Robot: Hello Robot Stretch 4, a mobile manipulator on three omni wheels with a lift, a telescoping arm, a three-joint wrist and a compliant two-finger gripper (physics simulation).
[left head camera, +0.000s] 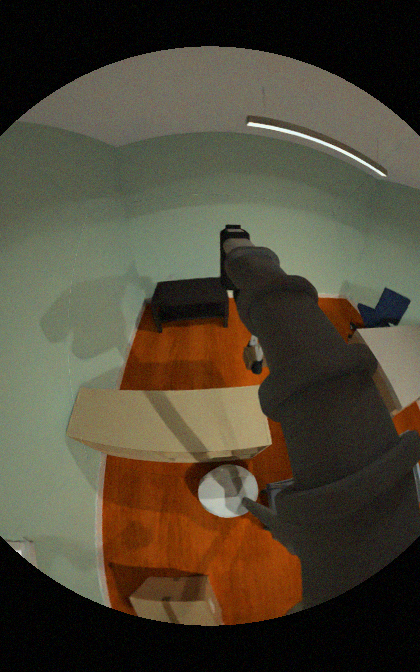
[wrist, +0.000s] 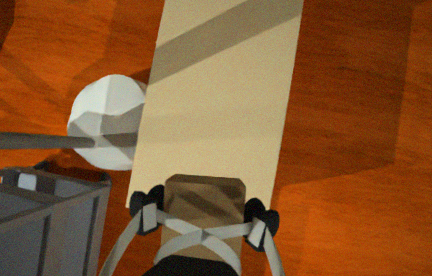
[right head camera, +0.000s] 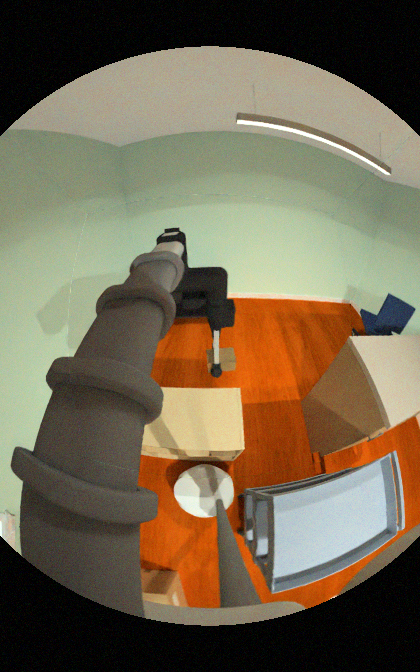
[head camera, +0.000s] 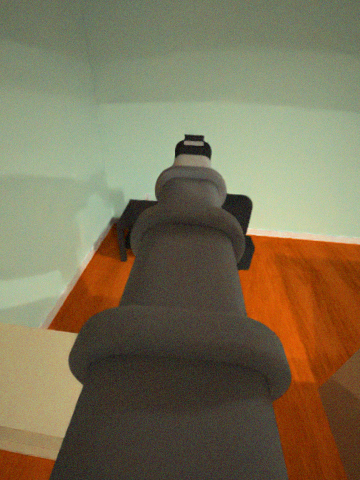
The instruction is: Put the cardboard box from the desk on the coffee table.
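Seen in the pictures: gripper, fingertip midpoint: (wrist: 206,207); robot's base, origin of the base link: (wrist: 127,125).
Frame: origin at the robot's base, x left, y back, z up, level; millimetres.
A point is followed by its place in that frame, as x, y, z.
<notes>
My gripper (left head camera: 256,366) (right head camera: 216,369) (wrist: 206,207) {-89, -462, 1025} is shut on a small brown cardboard box (left head camera: 250,353) (right head camera: 228,359) (wrist: 205,192) {-66, -460, 1075}. One finger pad presses on each side of the box in the wrist view, and the box hangs in the air. The black coffee table (head camera: 139,211) {502, -2086, 422} (left head camera: 190,295) stands on the floor by the far wall, beyond the box. My arm and wrist hide part of it in the head camera view and much of it in the right head camera view. The white-topped desk (left head camera: 392,355) (right head camera: 395,375) stands at the right.
A long beige cabinet (head camera: 35,370) {562, -450, 583} (left head camera: 120,415) (right head camera: 200,420) (wrist: 220,115) {48, -451, 582} stands at the left wall, nearer than the coffee table. A white round object (left head camera: 222,495) (right head camera: 197,487) (wrist: 107,110) {45, 25, 187}, a grey cart (right head camera: 274,545) and a blue chair (left head camera: 392,306) (right head camera: 395,312) also show.
</notes>
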